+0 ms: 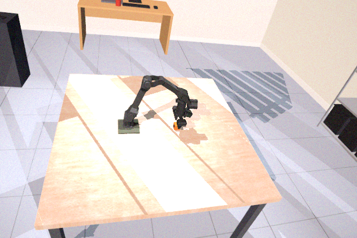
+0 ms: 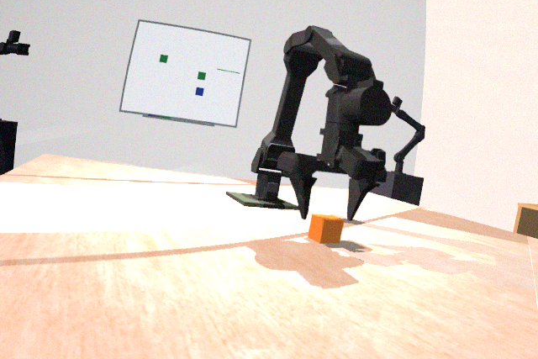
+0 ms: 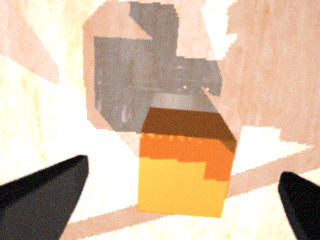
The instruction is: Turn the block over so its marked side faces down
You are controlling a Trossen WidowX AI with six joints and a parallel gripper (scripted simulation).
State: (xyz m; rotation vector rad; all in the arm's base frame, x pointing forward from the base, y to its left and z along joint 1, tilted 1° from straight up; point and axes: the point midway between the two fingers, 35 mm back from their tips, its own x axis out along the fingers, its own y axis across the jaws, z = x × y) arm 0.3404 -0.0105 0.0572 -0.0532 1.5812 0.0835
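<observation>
Now: the block 2 cm below my gripper tip and 1 cm behind it.
</observation>
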